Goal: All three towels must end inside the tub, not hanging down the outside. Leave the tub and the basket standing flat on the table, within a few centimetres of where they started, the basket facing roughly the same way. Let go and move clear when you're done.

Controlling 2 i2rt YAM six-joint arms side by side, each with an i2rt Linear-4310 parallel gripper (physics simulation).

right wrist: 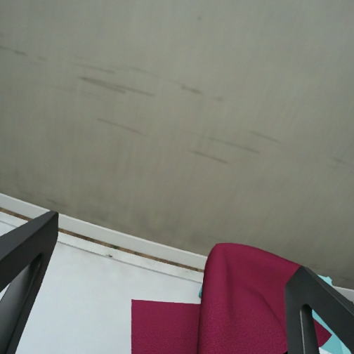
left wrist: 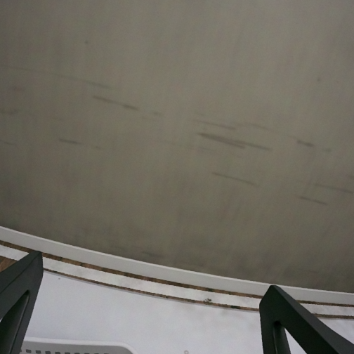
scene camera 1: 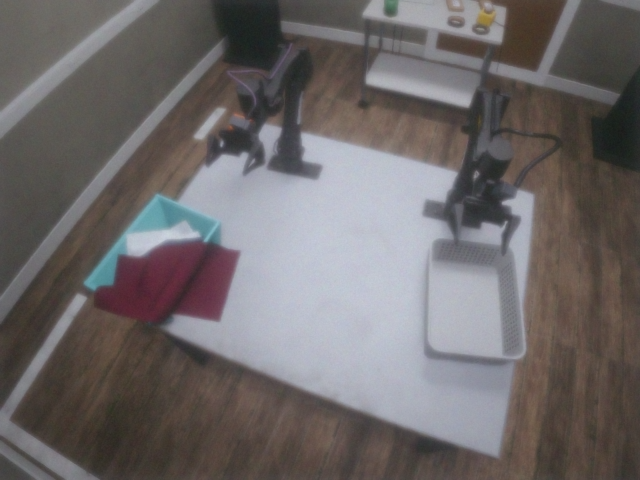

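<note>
The teal tub (scene camera 1: 107, 264) (right wrist: 334, 344) stands at the picture's left. A white towel (scene camera 1: 157, 240) lies inside it. Dark red cloth (scene camera 1: 155, 273) (right wrist: 245, 300) covers the tub's near part and hangs over its outside; a flat dark red part (scene camera 1: 212, 289) (right wrist: 165, 325) lies on the table beside it. I cannot tell whether the red is one towel or two. The pale grey basket (scene camera 1: 434, 310) (left wrist: 75, 346) stands at the right, no towel visible inside. My left gripper (scene camera 1: 480, 244) (left wrist: 158, 282) is open, above the basket's back end. My right gripper (scene camera 1: 227, 168) (right wrist: 183, 254) is open, apart from the tub and cloth.
Both arms stand at the back of the white table (scene camera 1: 336, 232). The tub is at the table's left edge, the basket near its right edge. A white cart (scene camera 1: 423, 80) with small items on top stands on the floor behind the table.
</note>
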